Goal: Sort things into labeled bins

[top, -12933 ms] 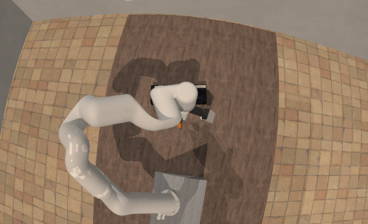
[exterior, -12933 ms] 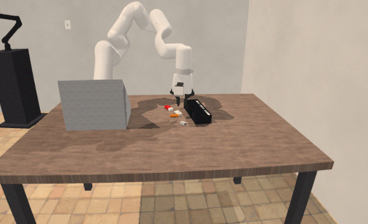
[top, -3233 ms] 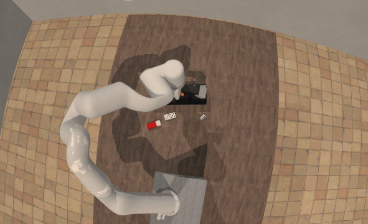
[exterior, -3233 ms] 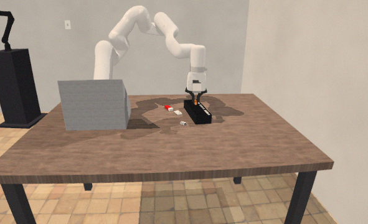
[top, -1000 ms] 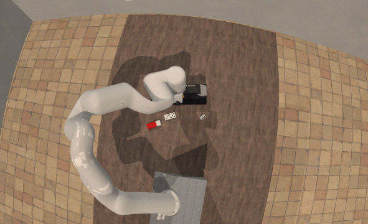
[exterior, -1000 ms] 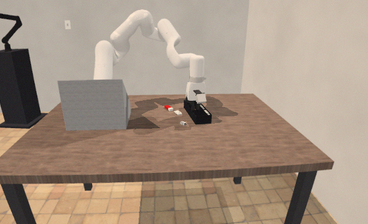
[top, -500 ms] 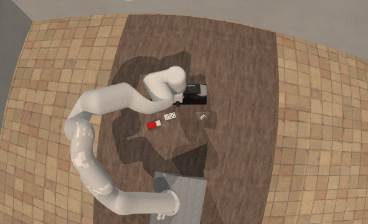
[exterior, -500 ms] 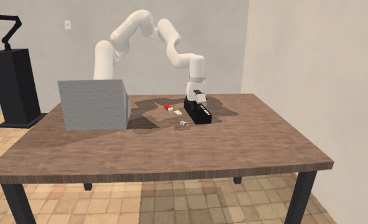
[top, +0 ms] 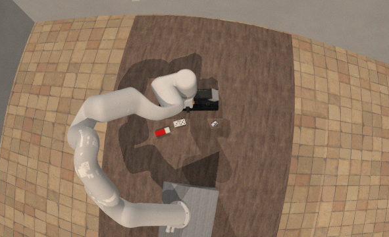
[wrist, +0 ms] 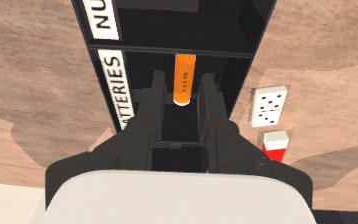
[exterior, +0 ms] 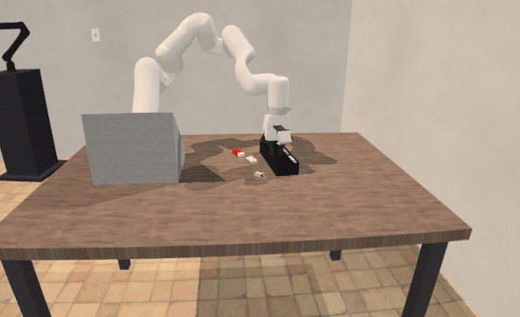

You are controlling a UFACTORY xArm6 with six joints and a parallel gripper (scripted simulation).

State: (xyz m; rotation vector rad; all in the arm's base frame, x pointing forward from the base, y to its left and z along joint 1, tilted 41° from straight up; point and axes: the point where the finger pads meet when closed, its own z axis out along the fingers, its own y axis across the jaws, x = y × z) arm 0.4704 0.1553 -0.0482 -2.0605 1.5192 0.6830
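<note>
Right now my hand is 30 mm above the orange battery. From my hand the other things lie so: white domino (100 mm behind, 40 mm below, 20 mm to the left); black nut (80 mm to the right, 30 mm below, 10 mm ahead); eraser (150 mm behind, 70 mm to the left, 40 mm below).
</note>
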